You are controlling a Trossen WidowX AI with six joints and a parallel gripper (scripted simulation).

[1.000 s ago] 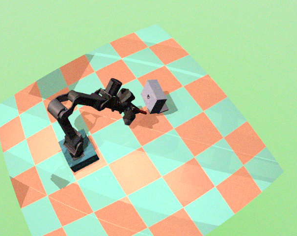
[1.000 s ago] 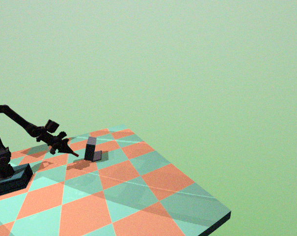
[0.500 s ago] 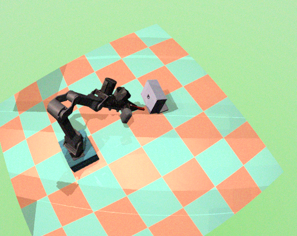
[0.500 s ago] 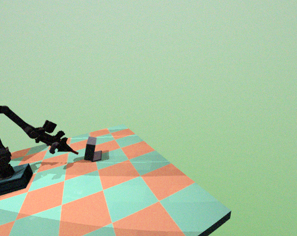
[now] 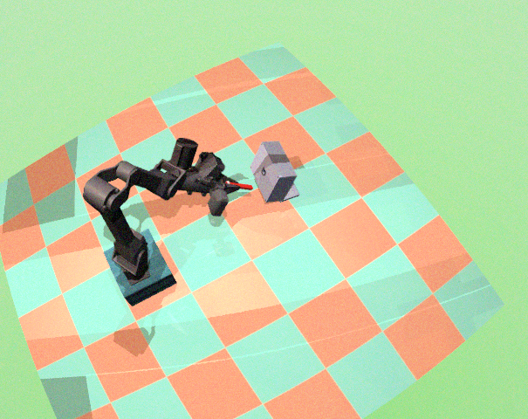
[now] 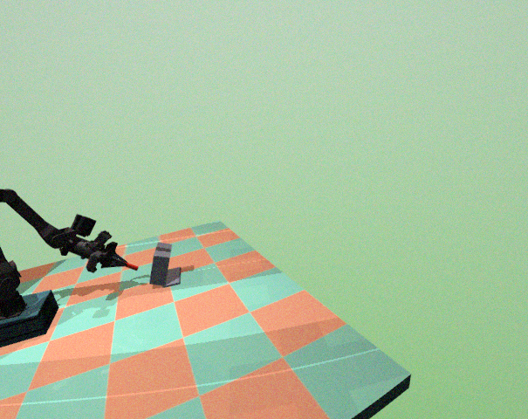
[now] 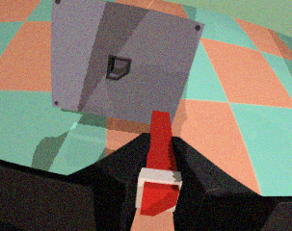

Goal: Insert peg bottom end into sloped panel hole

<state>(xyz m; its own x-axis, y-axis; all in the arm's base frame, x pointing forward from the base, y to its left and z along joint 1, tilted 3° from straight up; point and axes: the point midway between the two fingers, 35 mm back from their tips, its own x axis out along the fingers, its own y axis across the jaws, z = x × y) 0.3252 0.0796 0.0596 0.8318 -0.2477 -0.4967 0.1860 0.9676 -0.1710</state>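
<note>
The grey sloped panel is 110 mm ahead of my gripper tip, 40 mm below it and 20 mm to the left of it. The rest, counted from my gripper tip: red peg (10 mm behind, 10 mm above).
</note>
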